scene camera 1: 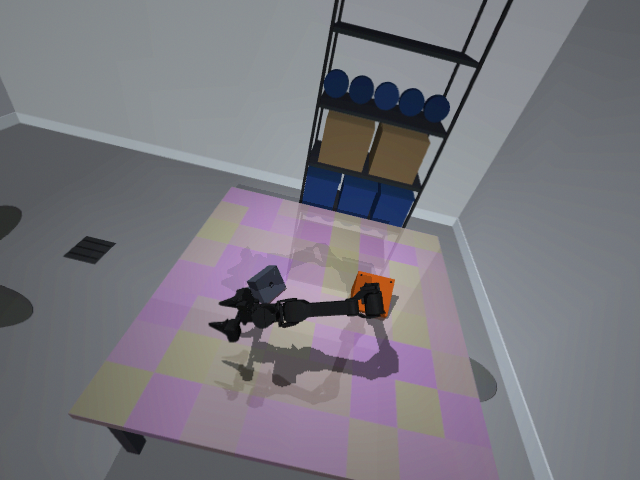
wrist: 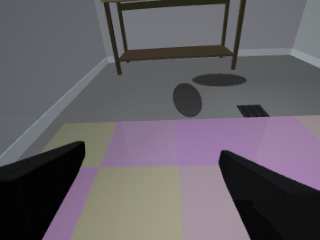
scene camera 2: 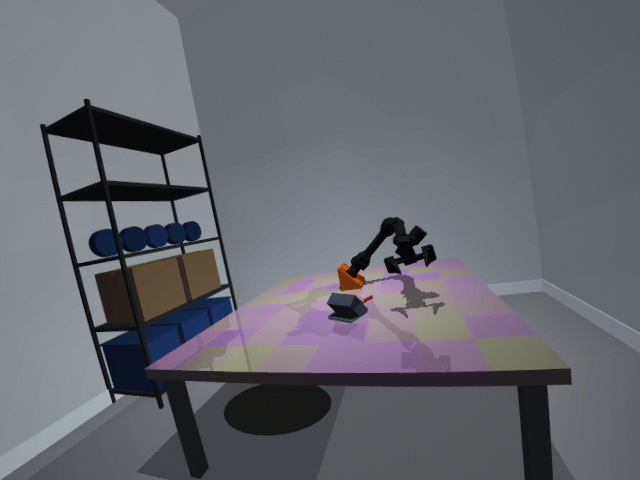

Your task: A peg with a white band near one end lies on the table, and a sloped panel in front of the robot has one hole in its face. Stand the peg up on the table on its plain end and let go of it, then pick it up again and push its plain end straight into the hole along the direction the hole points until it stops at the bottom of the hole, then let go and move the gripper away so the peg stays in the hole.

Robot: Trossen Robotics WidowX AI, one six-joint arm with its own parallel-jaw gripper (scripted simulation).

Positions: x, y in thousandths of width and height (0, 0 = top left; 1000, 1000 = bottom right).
Scene:
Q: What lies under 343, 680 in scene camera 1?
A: The gripper.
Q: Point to a sloped panel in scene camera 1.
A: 407, 605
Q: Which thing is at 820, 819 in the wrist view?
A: The gripper.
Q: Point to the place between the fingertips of the gripper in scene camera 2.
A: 646, 561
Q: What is the gripper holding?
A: Nothing.

